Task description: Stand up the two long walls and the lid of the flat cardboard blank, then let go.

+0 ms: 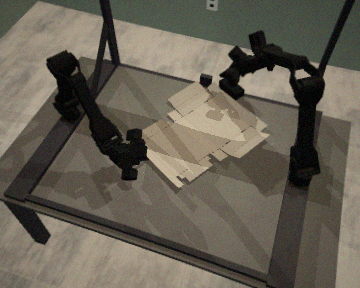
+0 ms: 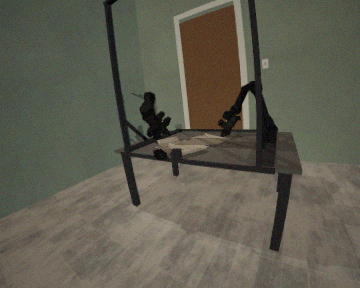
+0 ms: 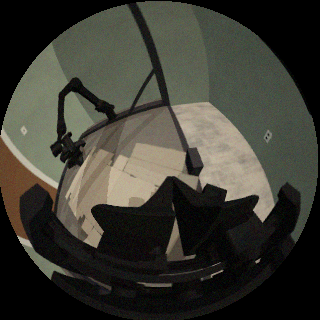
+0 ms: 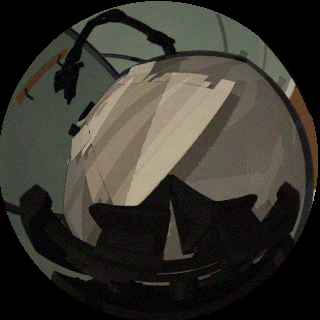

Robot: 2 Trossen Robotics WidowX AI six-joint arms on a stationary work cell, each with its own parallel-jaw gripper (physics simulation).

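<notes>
The cardboard blank lies spread out in the middle of the table, its walls and lid low against the top. My left gripper is shut and empty, with its tips just over the blank's far edge. My right gripper is shut and empty, low at the blank's near left long edge. I cannot tell whether either gripper touches the cardboard.
A small black block stands at the table's far edge, close to the left gripper. The dark table has a raised rim. Frame posts rise at its corners.
</notes>
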